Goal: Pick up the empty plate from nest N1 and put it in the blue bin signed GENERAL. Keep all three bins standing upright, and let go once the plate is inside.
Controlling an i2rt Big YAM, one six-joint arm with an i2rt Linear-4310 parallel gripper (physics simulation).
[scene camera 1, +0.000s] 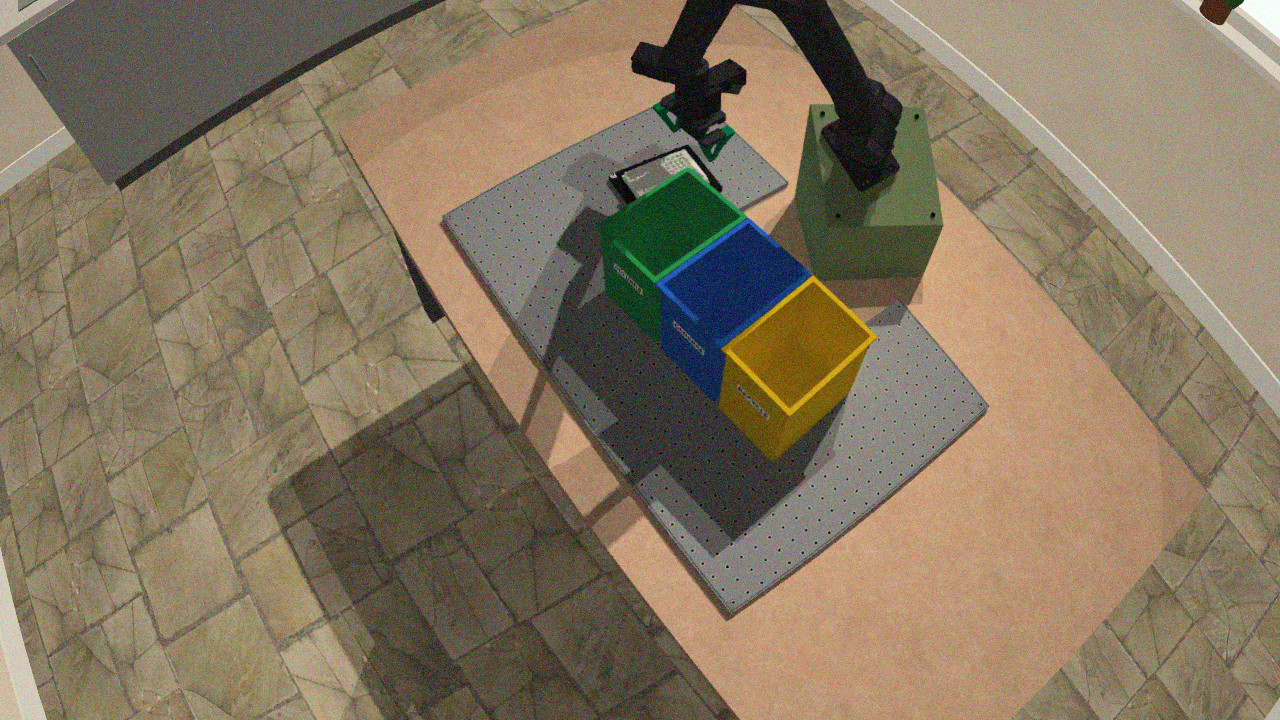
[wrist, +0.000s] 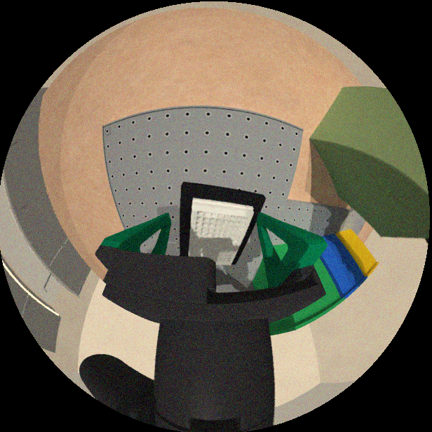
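Pixels of known places: gripper, fingertip midpoint: (scene camera 1: 694,145); arm's base at its link origin: (scene camera 1: 859,150).
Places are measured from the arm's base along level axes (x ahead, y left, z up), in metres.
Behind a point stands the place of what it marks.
Observation:
The white plate (scene camera 1: 673,167) @(x 0.211, y -0.233, z -0.183 m) (wrist: 220,220) with a grid of small wells lies in a black frame-like nest (wrist: 220,194), close behind the green bin. Its label does not show. My gripper (scene camera 1: 693,141) @(x 0.169, y -0.234, z -0.144 m) (wrist: 213,217) is open and empty, above the plate, with its green fingers apart on either side of it in the wrist view. The blue bin (scene camera 1: 738,282) @(x 0.245, y 0.034, z -0.175 m) (wrist: 342,262) stands upright between the green bin (scene camera 1: 671,223) @(x 0.298, y -0.089, z -0.130 m) (wrist: 317,300) and the yellow bin (scene camera 1: 796,344) @(x 0.215, y 0.163, z -0.198 m) (wrist: 357,250), both also upright. The sign on the blue bin is too small to read.
The nest and bins stand on a grey perforated board (scene camera 1: 877,465) @(x 0.212, y 0.402, z -0.201 m) (wrist: 200,125) on the tan table (scene camera 1: 1029,555) @(x 0.058, y 0.679, z -0.214 m) (wrist: 200,55). The arm's green base block (scene camera 1: 881,255) @(x 0.012, y 0.117, z -0.143 m) (wrist: 380,150) stands at the right of the nest. The three bins stand close together in a row.

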